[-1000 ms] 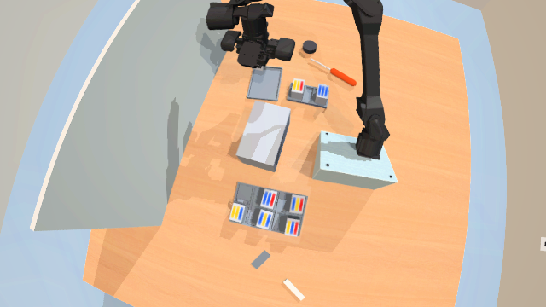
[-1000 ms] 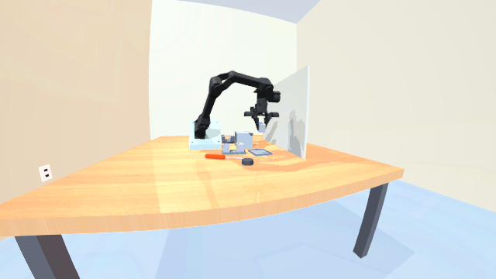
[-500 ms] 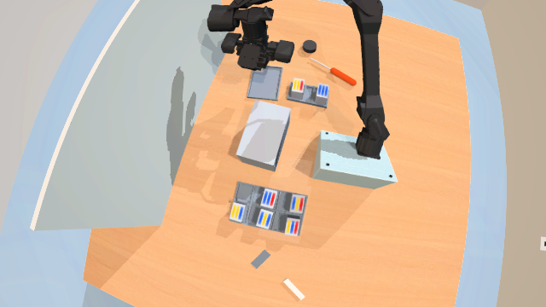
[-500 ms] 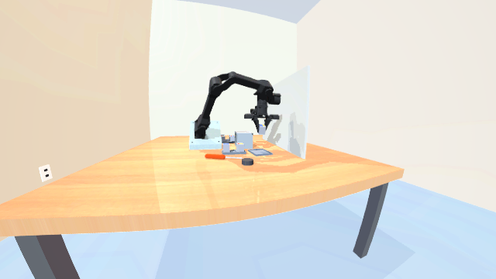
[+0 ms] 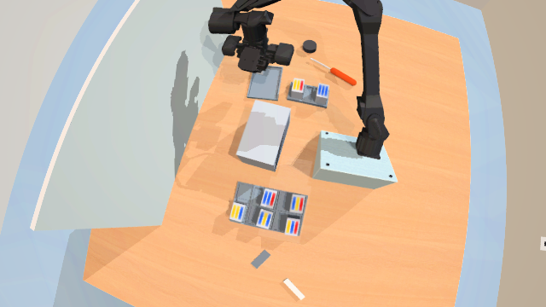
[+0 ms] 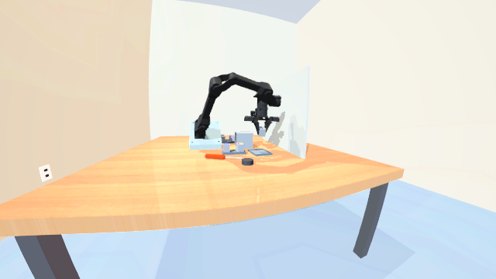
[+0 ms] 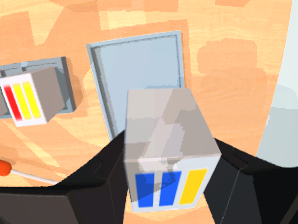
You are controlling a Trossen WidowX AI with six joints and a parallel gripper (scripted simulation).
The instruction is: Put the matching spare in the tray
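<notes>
My gripper tip is 100 mm above the grey tray and 10 mm past it. Round my gripper tip: grey panel 190 mm ahead, 180 mm to the left, 120 mm above; then grey box 200 mm to the left, 60 mm behind, 50 mm below; then black puck 180 mm to the right, 130 mm behind, 90 mm below.
</notes>
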